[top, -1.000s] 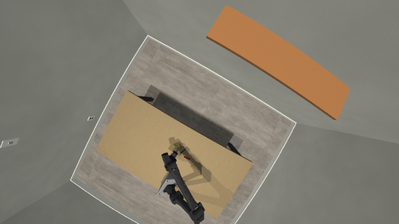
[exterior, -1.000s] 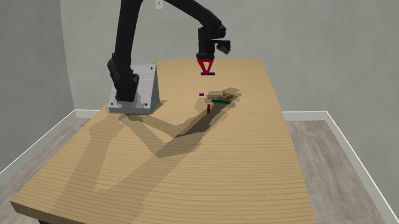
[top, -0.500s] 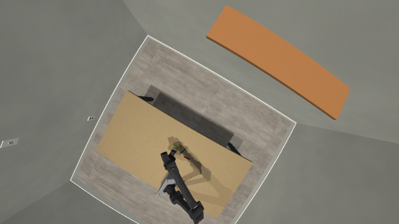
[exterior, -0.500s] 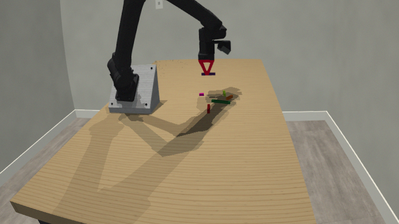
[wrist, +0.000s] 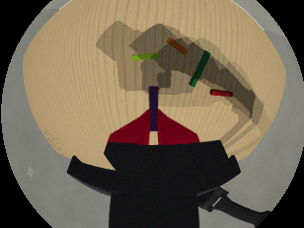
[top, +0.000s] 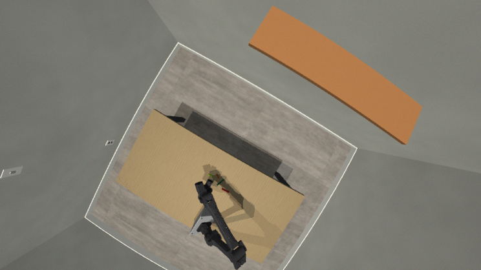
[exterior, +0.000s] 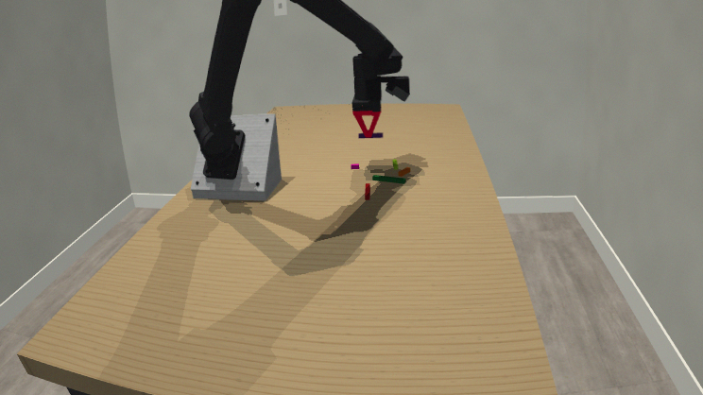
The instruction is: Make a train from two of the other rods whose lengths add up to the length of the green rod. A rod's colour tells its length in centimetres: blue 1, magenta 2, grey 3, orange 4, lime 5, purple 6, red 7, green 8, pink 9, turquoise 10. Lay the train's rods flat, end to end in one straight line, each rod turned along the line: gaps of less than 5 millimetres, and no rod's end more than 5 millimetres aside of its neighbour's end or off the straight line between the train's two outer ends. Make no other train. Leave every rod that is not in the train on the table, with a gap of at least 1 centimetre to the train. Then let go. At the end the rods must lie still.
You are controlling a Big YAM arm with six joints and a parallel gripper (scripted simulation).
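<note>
My hand is 4 cm past the magenta rod and 9 cm above it. From my hand the other things lie so: orange rod: 9 cm ahead, 3 cm to the right, 9 cm below; lime rod: 6 cm ahead, 2 cm to the left, 9 cm below; purple rod: 1 cm ahead, 1 cm below.
</note>
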